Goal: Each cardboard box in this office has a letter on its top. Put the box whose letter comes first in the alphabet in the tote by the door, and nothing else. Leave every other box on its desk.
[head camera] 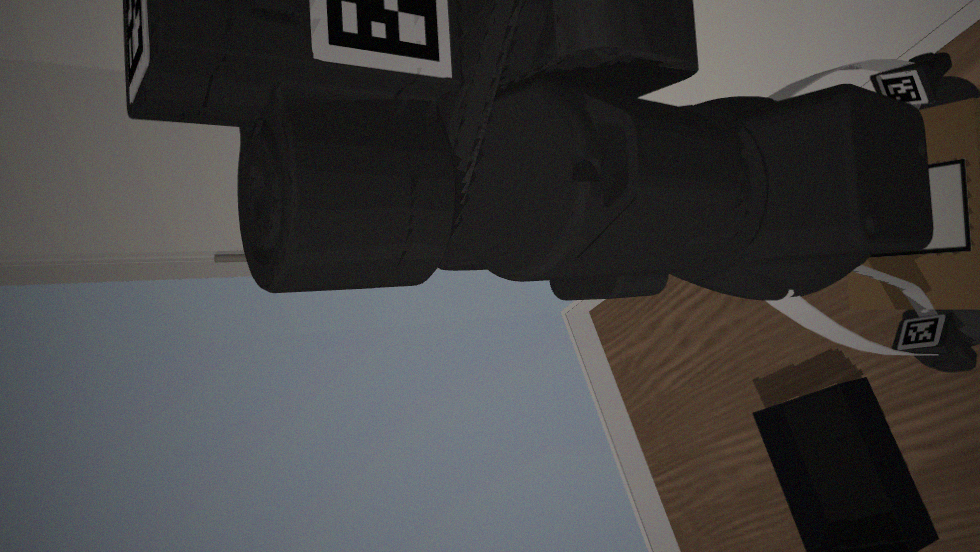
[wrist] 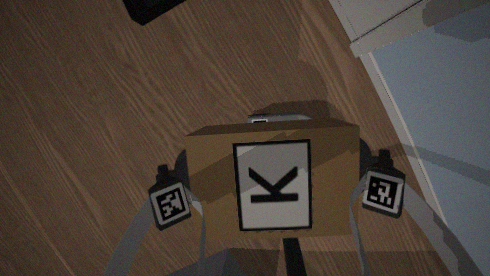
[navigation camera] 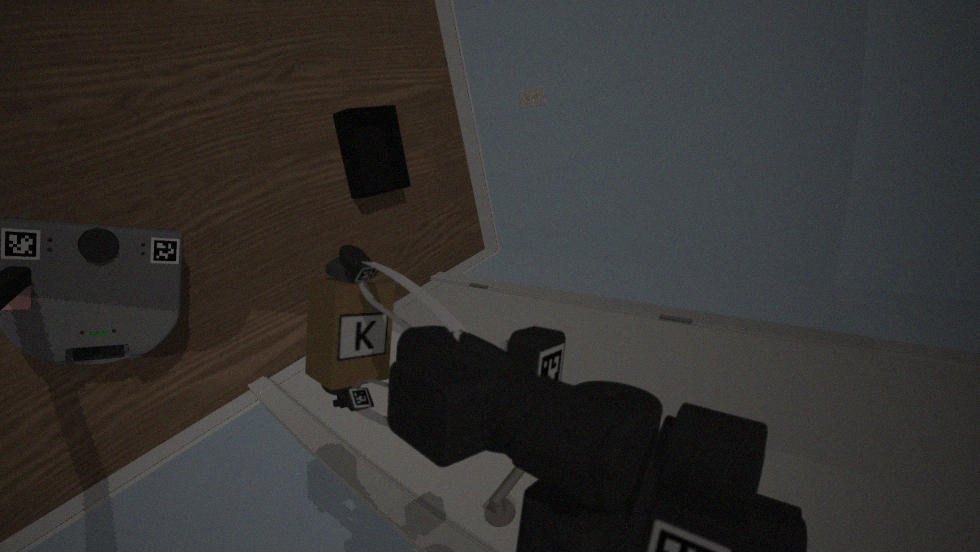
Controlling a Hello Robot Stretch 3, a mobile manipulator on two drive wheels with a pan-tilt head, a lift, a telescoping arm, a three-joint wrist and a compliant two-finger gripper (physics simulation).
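Places are measured from the robot's base along level axes (x ahead, y right, z down), in centimetres.
Pixels of known places: gripper, between the fingertips: (head camera: 953, 213) (wrist: 270, 161) (navigation camera: 336, 323); robot's base, origin of its link: (navigation camera: 99, 243).
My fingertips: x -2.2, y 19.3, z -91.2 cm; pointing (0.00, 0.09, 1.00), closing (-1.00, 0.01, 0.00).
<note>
For each thing: its middle in the pictures, then the offset to it from my fingertips. "*": a spot on its surface instead.
- cardboard box, middle of its body: (head camera: 931, 212) (wrist: 272, 173) (navigation camera: 349, 329) dy -0.1, dx +0.0, dz -2.6 cm
- black tote, middle of its body: (head camera: 839, 471) (navigation camera: 373, 151) dy +56.1, dx +40.8, dz +86.2 cm
- lever handle, a spot on its surface: (navigation camera: 499, 510) * dy +29.0, dx -34.3, dz -2.0 cm
- wall outlet, middle of its body: (navigation camera: 532, 97) dy +101.8, dx +71.3, dz +51.2 cm
A cardboard box (head camera: 956, 284) (navigation camera: 323, 342) (wrist: 210, 200) with the letter K on its top is held in the air above the wood floor. My gripper (head camera: 942, 212) (navigation camera: 351, 331) (wrist: 270, 161) is shut on it, one fingertip against each of two opposite sides. In the head camera view the wrist hides part of the box. The black tote (head camera: 843, 466) (navigation camera: 373, 150) (wrist: 152, 7) stands on the floor near the blue wall, apart from the box. In the wrist view part of the tote shows at the top edge. No other lettered box shows.
My base (navigation camera: 130, 274) stands on the floor at the left of the navigation view. A pale door (navigation camera: 857, 425) with a lever handle (navigation camera: 499, 510) is behind the arm. A blue wall (head camera: 308, 411) (navigation camera: 685, 171) with a white baseboard (head camera: 620, 438) borders the floor. A wall outlet (navigation camera: 532, 96) is on it.
</note>
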